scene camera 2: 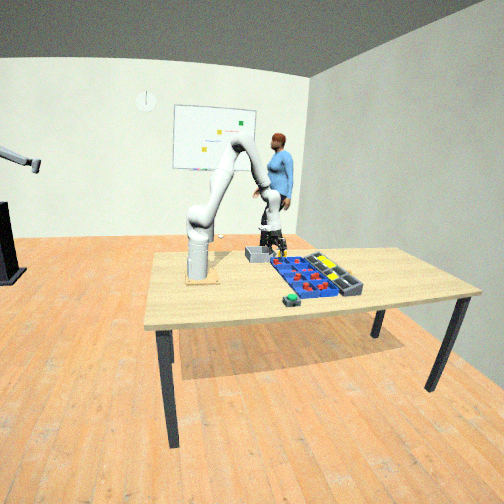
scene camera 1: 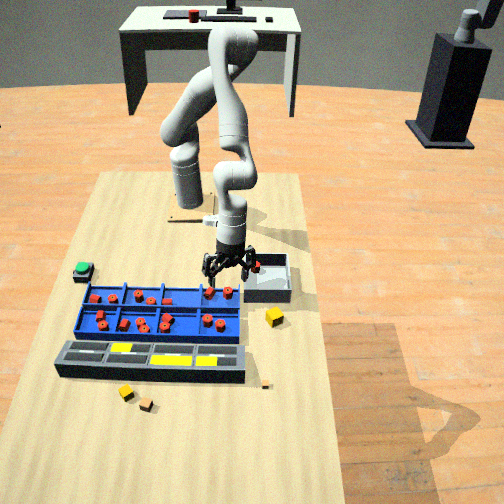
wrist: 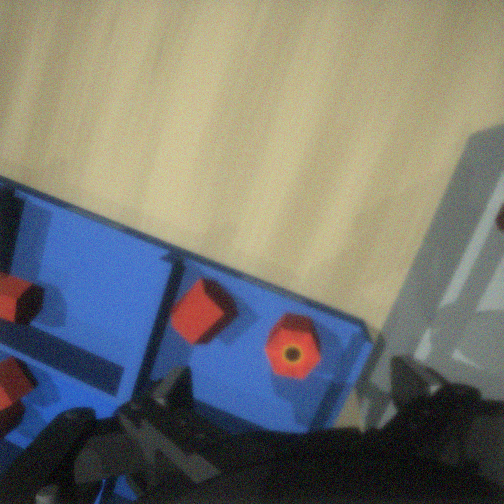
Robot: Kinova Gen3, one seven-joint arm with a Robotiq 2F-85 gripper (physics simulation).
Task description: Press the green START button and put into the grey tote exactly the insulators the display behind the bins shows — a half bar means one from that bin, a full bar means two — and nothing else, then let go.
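Observation:
My gripper (scene camera 1: 227,274) is open and empty. It hangs low over the back right corner of the blue bin tray (scene camera 1: 157,312), just left of the grey tote (scene camera 1: 268,280). In the wrist view the fingers (wrist: 287,385) straddle that corner compartment, which holds two red insulators (wrist: 292,352). One red insulator (scene camera 1: 256,266) lies in the tote by its left wall. The display (scene camera 1: 150,357) shows a half bar (scene camera 1: 121,347), a full bar (scene camera 1: 171,360) and a half bar (scene camera 1: 206,360). The green START button (scene camera 1: 83,269) sits left of the tray.
A yellow cube (scene camera 1: 274,316) lies in front of the tote. A yellow cube (scene camera 1: 126,391) and two tan cubes (scene camera 1: 145,404) lie past the display. A person (scene camera 2: 280,175) stands behind the table. A desk (scene camera 1: 210,30) and a second robot's pedestal (scene camera 1: 452,90) stand far off.

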